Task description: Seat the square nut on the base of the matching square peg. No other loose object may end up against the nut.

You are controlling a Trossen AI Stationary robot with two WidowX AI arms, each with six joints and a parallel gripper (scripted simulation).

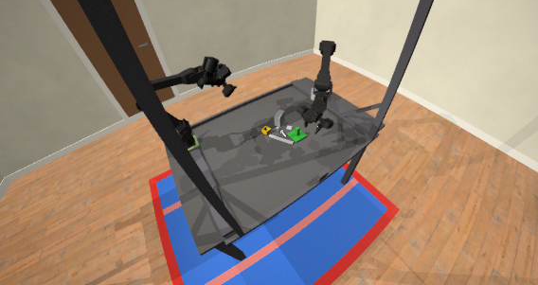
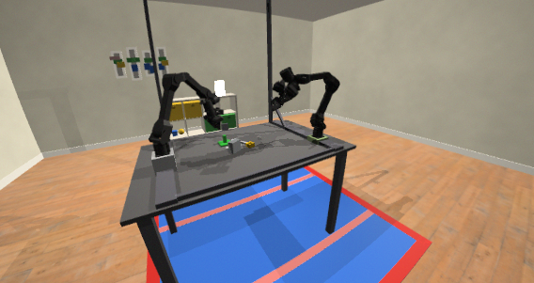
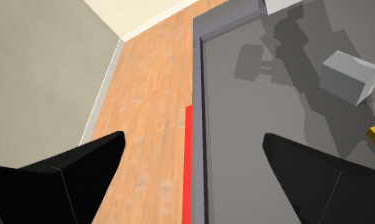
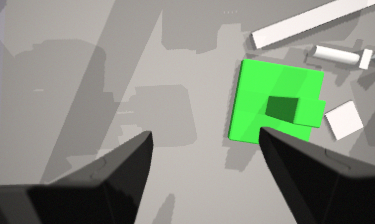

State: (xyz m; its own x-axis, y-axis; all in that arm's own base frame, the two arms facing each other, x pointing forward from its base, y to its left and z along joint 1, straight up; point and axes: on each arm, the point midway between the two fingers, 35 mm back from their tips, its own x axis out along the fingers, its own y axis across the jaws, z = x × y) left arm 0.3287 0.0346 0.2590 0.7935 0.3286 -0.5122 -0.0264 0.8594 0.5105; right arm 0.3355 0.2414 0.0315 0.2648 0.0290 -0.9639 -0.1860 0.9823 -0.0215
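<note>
Right now my right hand is 160 mm short of the small grey cube, 120 mm to the right of it and 110 mm above it. Round my right hand: long white bar: 90 mm ahead, 140 mm to the left, 110 mm below; then flat white tile: 150 mm ahead, 50 mm to the left, 120 mm below; then white t-shaped bolt: 120 mm ahead, 100 mm to the left, 110 mm below.
</note>
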